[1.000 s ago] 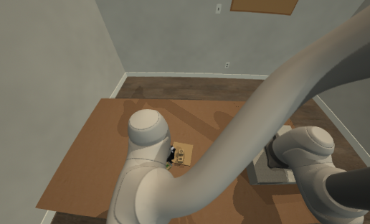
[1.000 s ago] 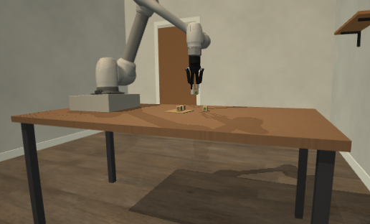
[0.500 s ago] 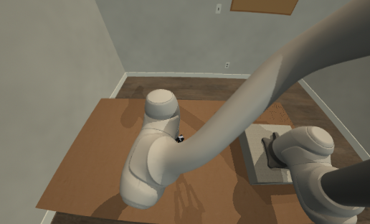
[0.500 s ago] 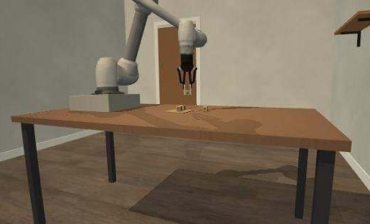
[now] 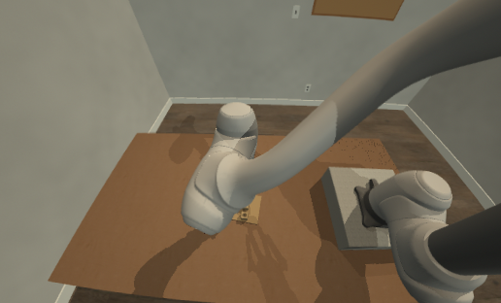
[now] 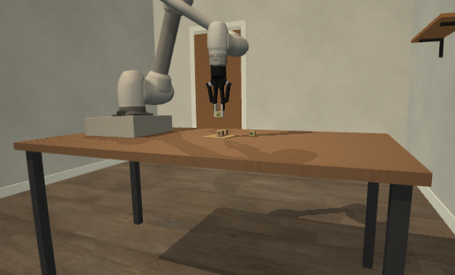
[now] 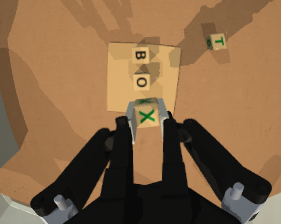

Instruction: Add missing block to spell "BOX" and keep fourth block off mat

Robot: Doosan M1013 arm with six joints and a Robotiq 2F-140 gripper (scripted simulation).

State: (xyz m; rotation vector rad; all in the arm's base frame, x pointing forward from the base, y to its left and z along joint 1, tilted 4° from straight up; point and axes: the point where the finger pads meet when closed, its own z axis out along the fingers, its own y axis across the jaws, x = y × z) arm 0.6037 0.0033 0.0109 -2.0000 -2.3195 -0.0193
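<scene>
Right now the mat is 10 mm behind my hand, 30 mm to the left of it and 130 mm below it.
</scene>
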